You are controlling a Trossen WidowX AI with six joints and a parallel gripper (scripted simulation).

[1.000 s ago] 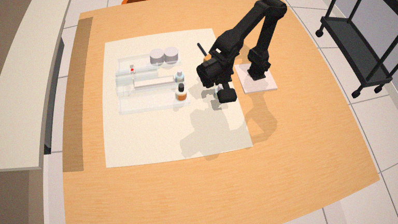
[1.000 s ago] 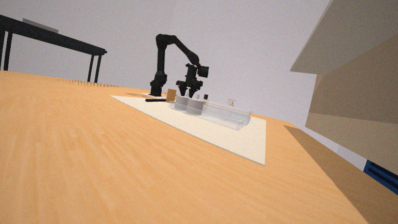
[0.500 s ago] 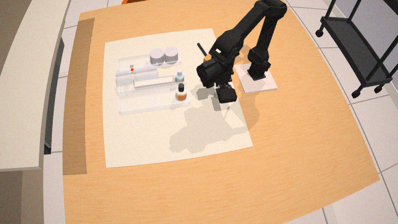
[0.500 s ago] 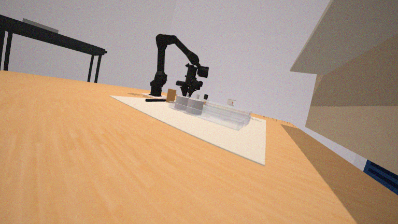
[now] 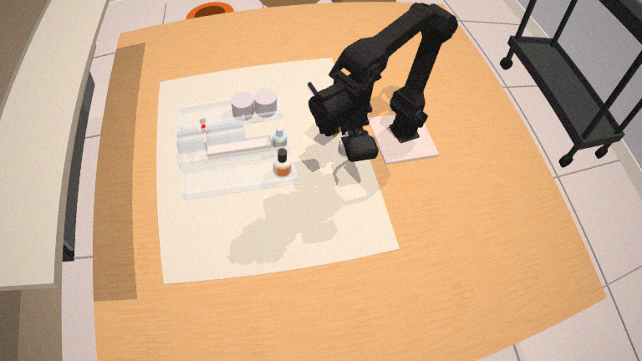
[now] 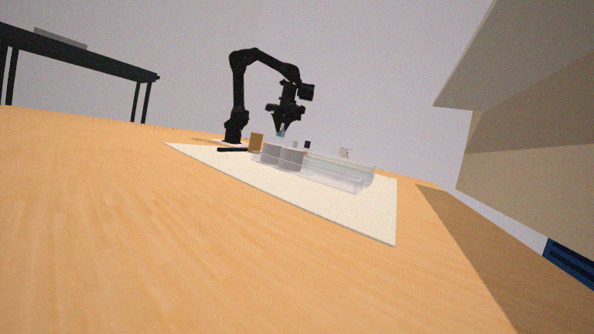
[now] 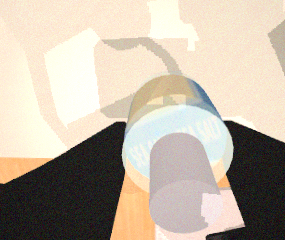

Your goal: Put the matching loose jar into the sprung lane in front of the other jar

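My gripper tip is now 2 cm past the cardboard box, 13 cm to the left of it and 5 cm above it. The rest, counted from my gripper tip: red mark: 29 cm ahead, 18 cm to the right, 2 cm below; then black stick: 4 cm behind, 22 cm to the right, 8 cm below.
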